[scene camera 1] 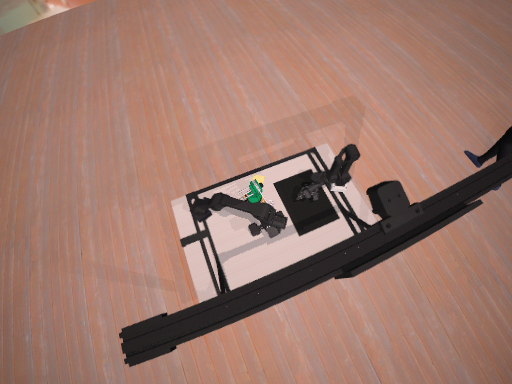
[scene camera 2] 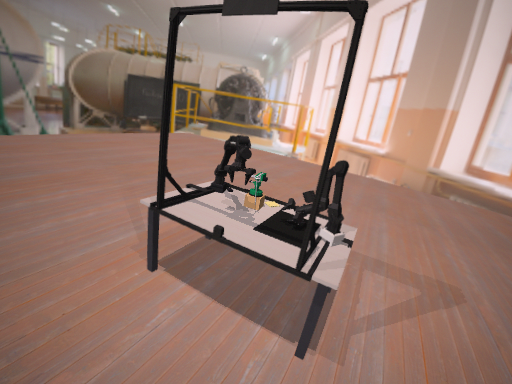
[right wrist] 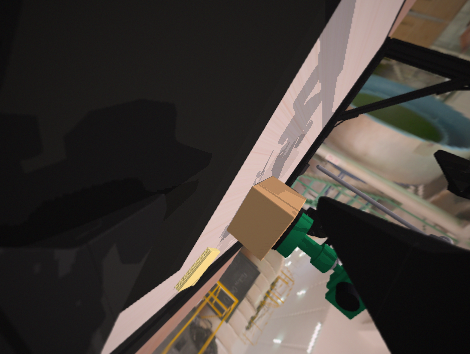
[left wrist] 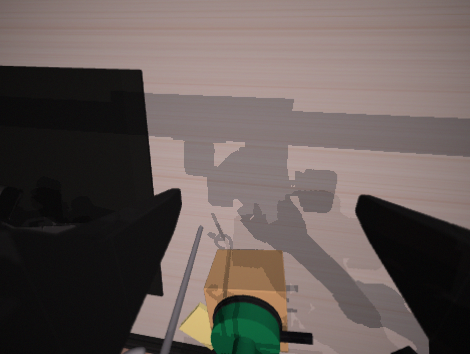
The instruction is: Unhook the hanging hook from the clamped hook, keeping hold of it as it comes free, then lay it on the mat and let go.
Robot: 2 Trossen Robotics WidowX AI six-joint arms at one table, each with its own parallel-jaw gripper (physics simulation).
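Frame: origin at the left arm's base, x ahead, y left, z up, level; metres.
Where they show: left gripper, fingertip midpoint: (scene camera 2: 238,184) (right wrist: 458,152) (left wrist: 267,199); right gripper, fingertip midpoint: (scene camera 1: 296,197) (scene camera 2: 283,215) (right wrist: 242,202); left arm's base, link origin: (scene camera 1: 199,210) (scene camera 2: 219,182); right arm's base, link origin: (scene camera 1: 339,181) (scene camera 2: 333,230).
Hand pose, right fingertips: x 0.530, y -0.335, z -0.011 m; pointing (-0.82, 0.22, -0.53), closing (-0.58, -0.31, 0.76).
Things, the pixels of their centre, and the offset from my right fingertips. Level surfaces: height alone.
- green clamp, body centre: (right wrist: 323,253) (scene camera 1: 251,193) (scene camera 2: 255,183) dy +0.172, dx -0.229, dz +0.115 m
- tan block, body centre: (left wrist: 249,296) (right wrist: 267,214) (scene camera 2: 254,200) dy +0.170, dx -0.216, dz -0.006 m
- thin grey rod, body centre: (left wrist: 171,278) (right wrist: 381,205) dy +0.024, dx -0.189, dz +0.107 m
- black mat, surface height: dz -0.044 m
- flat yellow pad, body centre: (right wrist: 200,267) (left wrist: 206,326) (scene camera 2: 272,204) dy +0.275, dx -0.096, dz -0.043 m
A green clamp (scene camera 1: 254,190) (scene camera 2: 257,184) (left wrist: 245,326) (right wrist: 311,246) stands on a tan block (scene camera 2: 254,201) (left wrist: 247,270) (right wrist: 265,215) at the back of the table. A thin grey rod (left wrist: 184,281) (right wrist: 363,197), part of the hooks, sticks out from the clamp; I cannot tell the hanging hook from the clamped one. My left gripper (scene camera 1: 264,228) (scene camera 2: 240,177) (left wrist: 267,199) is open and empty, above and just beside the clamp. My right gripper (scene camera 1: 302,195) (scene camera 2: 291,204) is open and empty, low over the black mat (scene camera 1: 313,219) (scene camera 2: 281,229) (right wrist: 163,105).
A flat yellow pad (scene camera 2: 272,203) (left wrist: 198,323) (right wrist: 196,268) lies on the table behind the block. A tall black frame (scene camera 2: 164,114) surrounds the table, with a camera box (scene camera 1: 388,198) on its top beam (scene camera 1: 292,278).
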